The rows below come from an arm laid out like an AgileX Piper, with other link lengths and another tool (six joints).
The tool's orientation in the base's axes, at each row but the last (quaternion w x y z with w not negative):
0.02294 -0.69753 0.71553 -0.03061
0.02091 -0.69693 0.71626 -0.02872
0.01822 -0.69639 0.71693 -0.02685
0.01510 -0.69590 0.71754 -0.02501
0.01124 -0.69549 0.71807 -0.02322
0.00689 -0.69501 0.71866 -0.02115
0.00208 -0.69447 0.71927 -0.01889
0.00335 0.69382 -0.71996 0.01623
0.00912 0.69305 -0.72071 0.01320
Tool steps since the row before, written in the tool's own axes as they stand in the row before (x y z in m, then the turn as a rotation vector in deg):
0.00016 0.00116 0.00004 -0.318 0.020 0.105
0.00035 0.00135 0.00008 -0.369 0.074 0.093
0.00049 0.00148 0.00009 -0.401 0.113 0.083
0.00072 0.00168 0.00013 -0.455 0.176 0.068
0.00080 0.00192 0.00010 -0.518 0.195 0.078
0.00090 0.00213 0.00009 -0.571 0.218 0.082
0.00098 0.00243 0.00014 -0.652 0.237 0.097
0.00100 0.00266 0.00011 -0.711 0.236 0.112
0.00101 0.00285 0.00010 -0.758 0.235 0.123
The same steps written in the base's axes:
-0.00116 -0.00013 -0.00013 -0.004 0.317 -0.109
-0.00135 -0.00031 -0.00017 -0.057 0.370 -0.102
-0.00149 -0.00045 -0.00018 -0.096 0.403 -0.095
-0.00169 -0.00067 -0.00022 -0.158 0.459 -0.084
-0.00194 -0.00074 -0.00018 -0.174 0.522 -0.096
-0.00215 -0.00083 -0.00016 -0.195 0.576 -0.102
-0.00246 -0.00090 -0.00019 -0.211 0.657 -0.119
-0.00269 -0.00090 -0.00013 -0.207 0.716 -0.136
-0.00289 -0.00090 -0.00009 -0.204 0.762 -0.148

